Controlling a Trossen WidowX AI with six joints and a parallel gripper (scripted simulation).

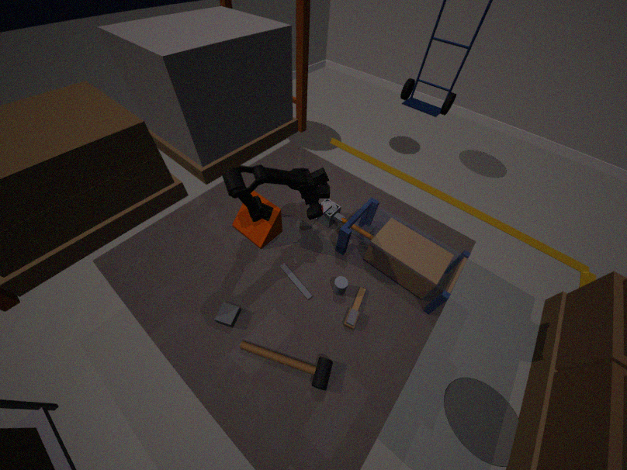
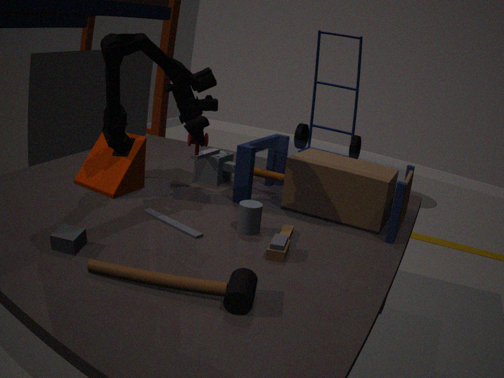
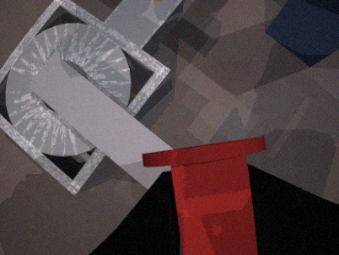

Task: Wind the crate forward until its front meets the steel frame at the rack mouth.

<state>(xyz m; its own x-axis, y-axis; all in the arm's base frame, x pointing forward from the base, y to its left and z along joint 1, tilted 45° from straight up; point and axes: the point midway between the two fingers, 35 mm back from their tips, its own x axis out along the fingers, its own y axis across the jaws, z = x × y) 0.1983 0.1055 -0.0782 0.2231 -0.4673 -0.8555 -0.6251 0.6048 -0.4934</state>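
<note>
My gripper tip is 20 mm past the grey winch, 80 mm to the right of it and 100 mm above it. The rest, counted from my gripper tip: flat grey bar 80 mm ahead, 300 mm to the right, 130 mm below; red knob 10 mm behind, 10 mm to the right; small wooden tool 350 mm ahead, 260 mm to the right, 110 mm below.
</note>
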